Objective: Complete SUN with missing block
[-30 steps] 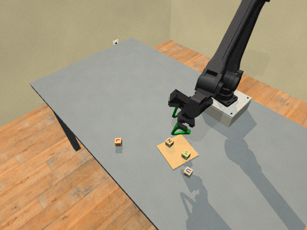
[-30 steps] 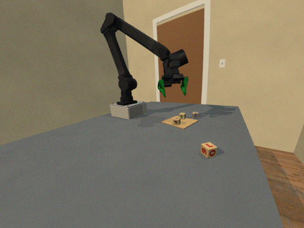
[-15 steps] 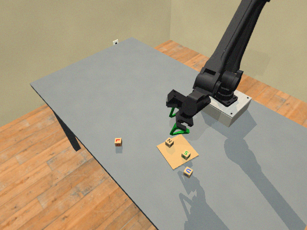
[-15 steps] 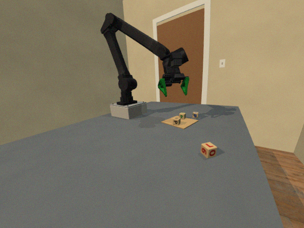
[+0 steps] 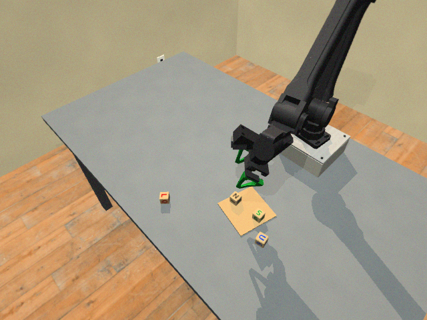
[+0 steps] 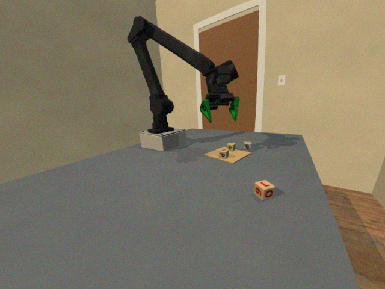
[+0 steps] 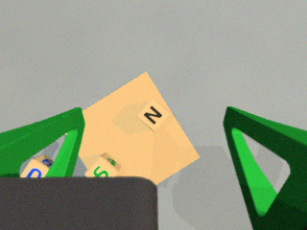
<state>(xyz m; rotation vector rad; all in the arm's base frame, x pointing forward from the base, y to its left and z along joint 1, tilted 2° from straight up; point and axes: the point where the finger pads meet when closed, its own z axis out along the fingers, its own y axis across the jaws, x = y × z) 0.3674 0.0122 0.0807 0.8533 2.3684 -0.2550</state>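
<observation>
My hand is 40 mm short of the block, 160 mm to the right of it and 140 mm above it. Round my hand: tan mat 40 mm to the left, 150 mm below.
</observation>
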